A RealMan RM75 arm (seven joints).
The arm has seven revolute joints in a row. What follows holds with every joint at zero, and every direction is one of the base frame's.
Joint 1 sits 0.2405 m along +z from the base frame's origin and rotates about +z.
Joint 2 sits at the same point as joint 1 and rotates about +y.
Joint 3 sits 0.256 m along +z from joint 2 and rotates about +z.
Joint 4 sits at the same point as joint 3 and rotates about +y.
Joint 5 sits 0.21 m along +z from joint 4 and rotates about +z.
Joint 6 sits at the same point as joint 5 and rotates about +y.
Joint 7 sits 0.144 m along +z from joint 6 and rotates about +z.
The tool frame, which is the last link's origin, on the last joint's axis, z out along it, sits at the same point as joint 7; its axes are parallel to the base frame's.
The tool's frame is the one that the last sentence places.
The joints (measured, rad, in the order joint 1, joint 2, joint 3, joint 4, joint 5, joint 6, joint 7), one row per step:
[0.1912 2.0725 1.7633 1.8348 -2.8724 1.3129 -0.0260]
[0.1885 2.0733 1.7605 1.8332 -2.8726 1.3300 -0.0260]
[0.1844 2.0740 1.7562 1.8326 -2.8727 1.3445 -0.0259]
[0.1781 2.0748 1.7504 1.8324 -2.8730 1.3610 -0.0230]
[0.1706 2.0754 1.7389 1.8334 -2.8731 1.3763 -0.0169]
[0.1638 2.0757 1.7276 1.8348 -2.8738 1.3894 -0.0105]
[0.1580 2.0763 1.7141 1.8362 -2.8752 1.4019 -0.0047]
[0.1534 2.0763 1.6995 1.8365 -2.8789 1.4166 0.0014]
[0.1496 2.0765 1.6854 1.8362 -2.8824 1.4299 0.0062]
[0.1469 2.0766 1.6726 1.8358 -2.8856 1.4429 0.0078]
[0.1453 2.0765 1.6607 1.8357 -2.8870 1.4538 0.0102]
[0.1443 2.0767 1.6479 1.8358 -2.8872 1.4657 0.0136]
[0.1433 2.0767 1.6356 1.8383 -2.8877 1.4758 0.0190]
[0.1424 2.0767 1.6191 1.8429 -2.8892 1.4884 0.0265]
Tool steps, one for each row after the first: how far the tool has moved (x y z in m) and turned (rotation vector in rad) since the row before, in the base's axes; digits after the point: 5 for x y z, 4 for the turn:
[0.00194 -0.00261 -0.00218 -0.0152 0.0000 -0.0151]
[0.00176 -0.00268 -0.00219 -0.0141 -0.0002 -0.0130]
[0.00226 -0.00348 -0.00258 -0.0150 0.0011 -0.0172]
[0.00151 -0.00372 -0.00360 -0.0166 0.0019 -0.0156]
[0.00116 -0.00332 -0.00317 -0.0143 0.0012 -0.0135]
[0.00054 -0.00310 -0.00362 -0.0159 0.0001 -0.0108]
[0.00073 -0.00317 -0.00367 -0.0178 -0.0028 -0.0124]
[0.00055 -0.00288 -0.00358 -0.0175 -0.0031 -0.0106]
[0.00037 -0.00260 -0.00323 -0.0182 -0.0045 -0.0080]
[-0.00017 -0.00209 -0.00297 -0.0158 -0.0025 -0.0057]
[-0.00061 -0.00216 -0.00335 -0.0170 -0.0010 -0.0056]
[-0.00112 -0.00185 -0.00274 -0.0127 -0.0005 -0.0038]
[-0.00187 -0.00225 -0.00335 -0.0153 -0.0014 -0.0032]

